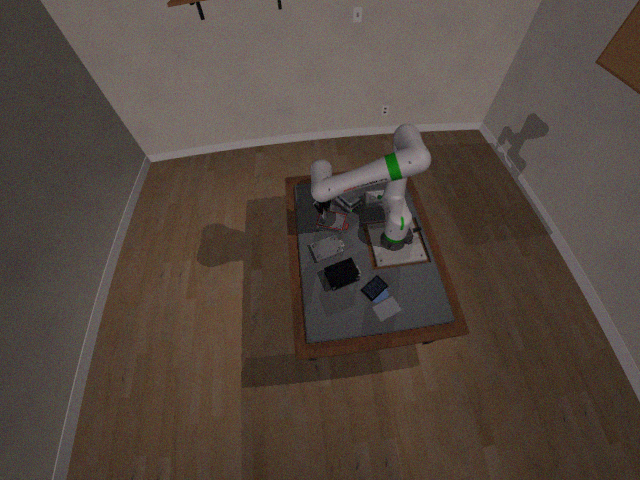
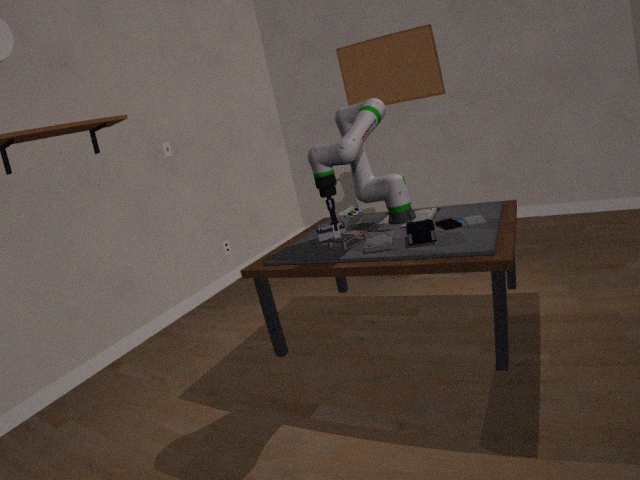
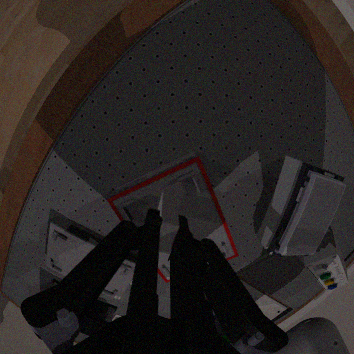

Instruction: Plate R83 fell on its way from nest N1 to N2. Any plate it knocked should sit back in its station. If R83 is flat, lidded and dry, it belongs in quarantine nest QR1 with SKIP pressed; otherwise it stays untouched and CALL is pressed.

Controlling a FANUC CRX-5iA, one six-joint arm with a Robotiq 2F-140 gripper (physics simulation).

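Where they show: gripper, fingertip midpoint: (image 1: 323, 216) (image 2: 337, 237) (image 3: 165, 202); arm's base, link origin: (image 1: 392, 240) (image 2: 402, 219).
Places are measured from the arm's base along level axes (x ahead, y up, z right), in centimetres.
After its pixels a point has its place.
My gripper (image 1: 324, 212) {z 24.5, x 36.3, y 4.7 cm} (image 2: 335, 230) {z 24.5, x 36.3, y 4.7 cm} (image 3: 165, 202) {z 24.5, x 36.3, y 4.7 cm} is shut and empty, fingers pointing down just above the red-outlined nest (image 1: 330, 230) {z 16.4, x 34.2, y 0.5 cm} (image 3: 154, 179) {z 25.9, x 38.7, y 4.1 cm} on the grey mat. I cannot tell whether a plate lies inside the outline. A white plate (image 1: 326, 248) {z 4.0, x 40.0, y 2.2 cm} (image 2: 377, 243) {z 4.4, x 44.5, y 2.3 cm} (image 3: 67, 242) {z 7.8, x 44.6, y 2.3 cm} sits in the nest beside it, then a black plate (image 1: 341, 272) {z -14.1, x 36.6, y 5.6 cm} (image 2: 420, 232) {z -12.9, x 30.5, y 0.9 cm}. Further on, a dark blue plate (image 1: 374, 287) {z -25.6, x 21.4, y 1.4 cm} (image 2: 449, 223) {z -26.1, x 23.0, y 1.4 cm} lies askew on the mat with a pale blue patch at its edge and a flat white lid (image 1: 387, 309) {z -38.7, x 18.9, y 0.8 cm} (image 2: 474, 220) {z -38.0, x 20.7, y 0.8 cm} next to it.
A button box (image 1: 375, 195) {z 30.2, x 0.6, y 6.9 cm} (image 3: 328, 275) {z 29.0, x -1.7, y 7.2 cm} with green, yellow and blue buttons stands near the arm's base. Another pale plate (image 3: 312, 207) {z 35.2, x 19.9, y 6.9 cm} sits beside it. The wooden table (image 1: 375, 340) {z -51.6, x 29.7, y -1.3 cm} (image 2: 375, 267) {z 2.1, x 62.9, y -1.7 cm} carries the perforated mat (image 1: 413, 295) {z -35.4, x 2.3, y 0.0 cm} (image 3: 197, 70) {z 39.7, x 42.0, y 0.0 cm}.
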